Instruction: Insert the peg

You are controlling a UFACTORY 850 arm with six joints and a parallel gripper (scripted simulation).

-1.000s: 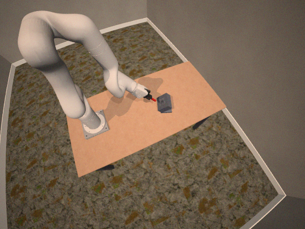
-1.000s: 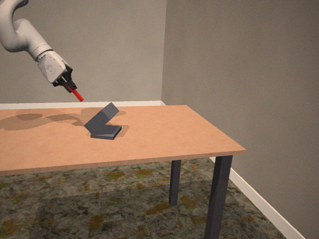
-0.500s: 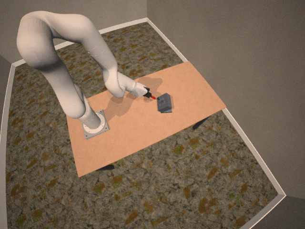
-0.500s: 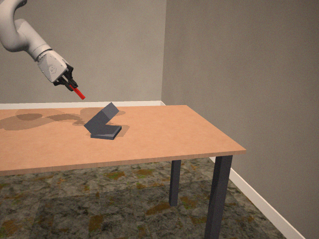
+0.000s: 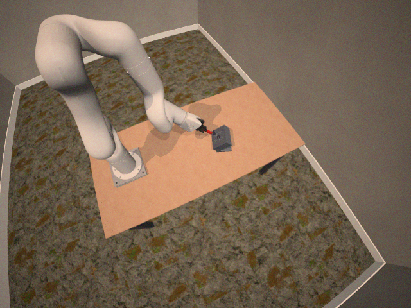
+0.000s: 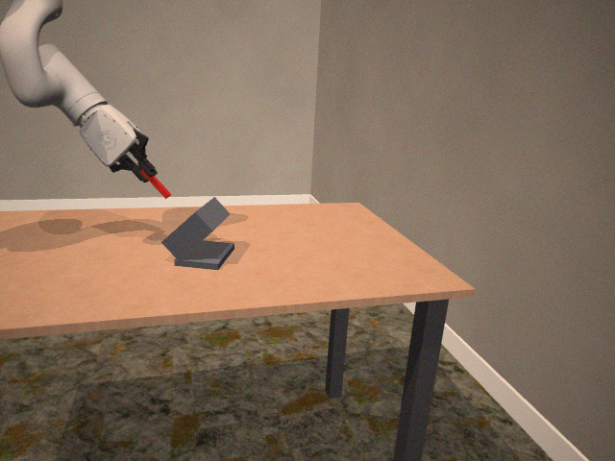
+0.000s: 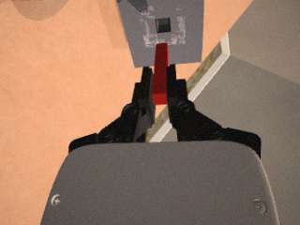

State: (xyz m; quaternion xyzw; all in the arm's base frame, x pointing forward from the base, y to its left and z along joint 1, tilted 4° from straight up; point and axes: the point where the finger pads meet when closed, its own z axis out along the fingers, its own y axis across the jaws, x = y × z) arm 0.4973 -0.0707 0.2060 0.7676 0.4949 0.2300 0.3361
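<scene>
Now: the grey base 120 mm ahead of my hand, 60 mm to the right of it and 190 mm below it. Round my hand: red peg: 20 mm ahead, 10 mm to the right, 30 mm below.
</scene>
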